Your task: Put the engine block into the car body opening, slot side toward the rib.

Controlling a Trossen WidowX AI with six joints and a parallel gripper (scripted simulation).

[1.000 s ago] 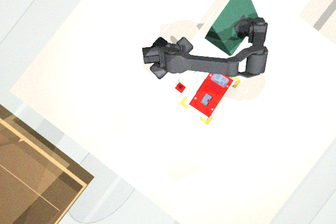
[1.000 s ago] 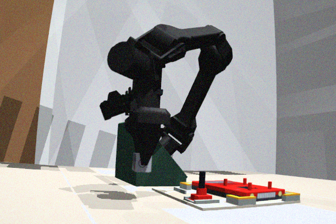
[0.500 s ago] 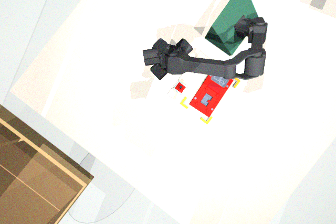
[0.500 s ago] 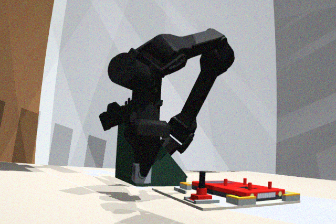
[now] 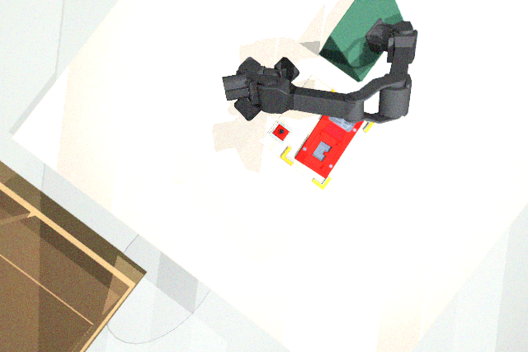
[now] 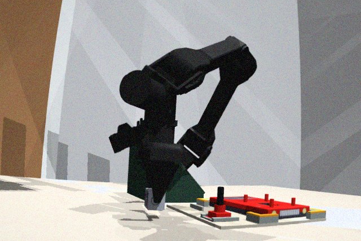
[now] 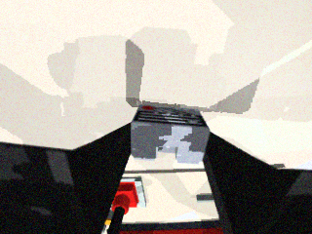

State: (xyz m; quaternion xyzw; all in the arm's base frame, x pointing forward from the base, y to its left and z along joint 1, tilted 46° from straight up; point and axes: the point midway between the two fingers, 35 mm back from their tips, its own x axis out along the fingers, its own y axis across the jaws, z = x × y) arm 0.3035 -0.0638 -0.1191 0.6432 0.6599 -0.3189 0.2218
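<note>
The black peg is 6 cm ahead of my gripper tip, 10 cm to the left of it and 1 cm above it. Round my gripper tip: engine block 1 cm above.
</note>
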